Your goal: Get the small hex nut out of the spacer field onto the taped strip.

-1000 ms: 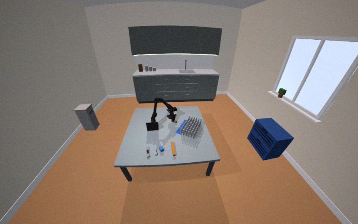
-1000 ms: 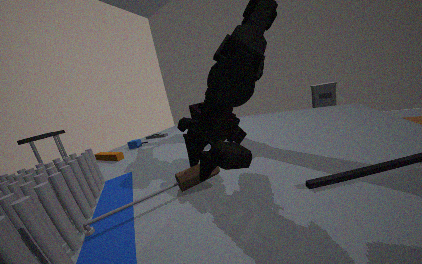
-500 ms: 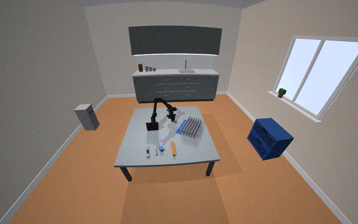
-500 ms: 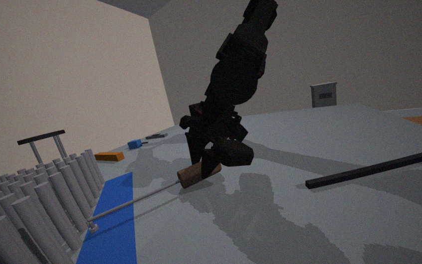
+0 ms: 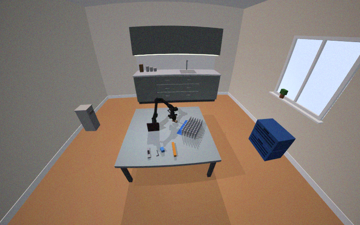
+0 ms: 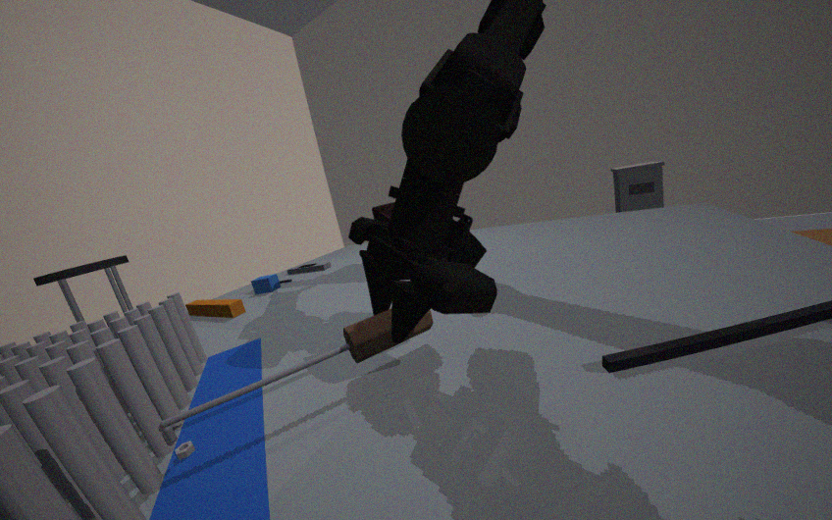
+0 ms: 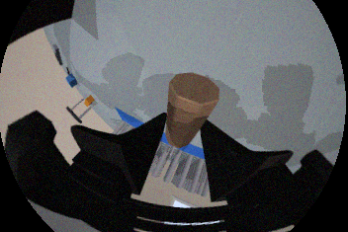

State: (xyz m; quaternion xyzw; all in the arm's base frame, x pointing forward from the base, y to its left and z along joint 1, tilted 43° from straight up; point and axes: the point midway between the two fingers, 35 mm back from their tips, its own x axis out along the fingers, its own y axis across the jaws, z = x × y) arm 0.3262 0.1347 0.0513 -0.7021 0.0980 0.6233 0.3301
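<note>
Now: the hook tool 90 mm ahead of my gripper tip and 60 mm to the right of it. The rest, counted from my gripper tip: hex nut: 170 mm ahead, 120 mm to the right, 30 mm below; blue taped strip: 130 mm to the right, 130 mm ahead, 30 mm below; orange block: 570 mm to the right, 90 mm behind, 20 mm below.
</note>
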